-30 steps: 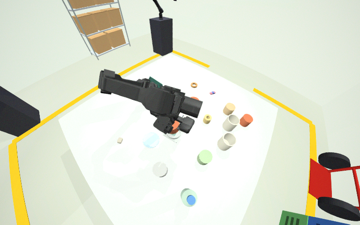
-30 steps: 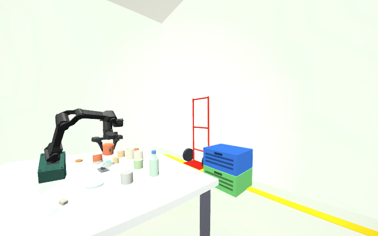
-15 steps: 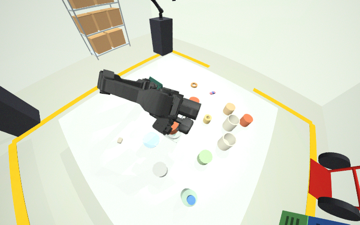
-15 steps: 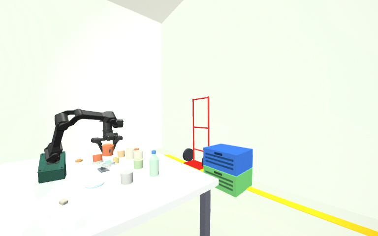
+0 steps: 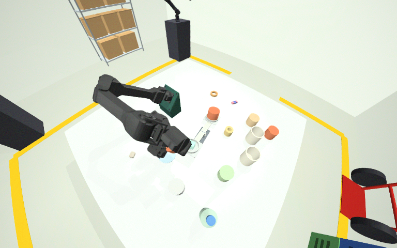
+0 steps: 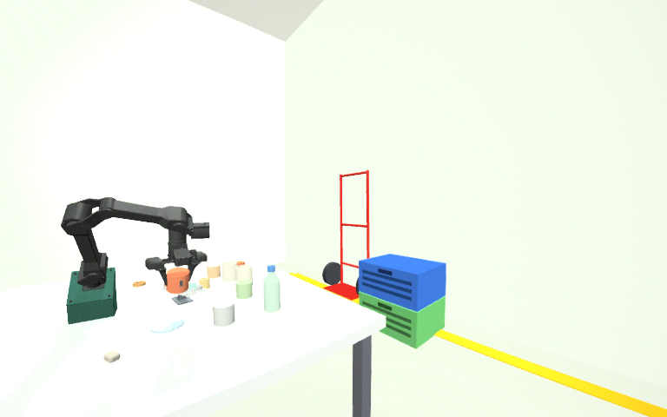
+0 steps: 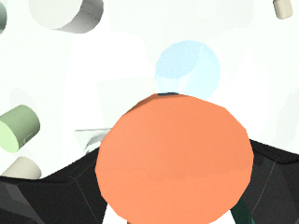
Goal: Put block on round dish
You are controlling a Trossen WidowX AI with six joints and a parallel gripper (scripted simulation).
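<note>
Right now the pale round dish is 4 cm behind my gripper tip, 3 cm to the right of it and 13 cm below it. From my gripper tip the other things lie so: green cup: 24 cm ahead, 10 cm to the left, 9 cm below; tan cylinder: 22 cm ahead, 49 cm to the left, 9 cm below.
</note>
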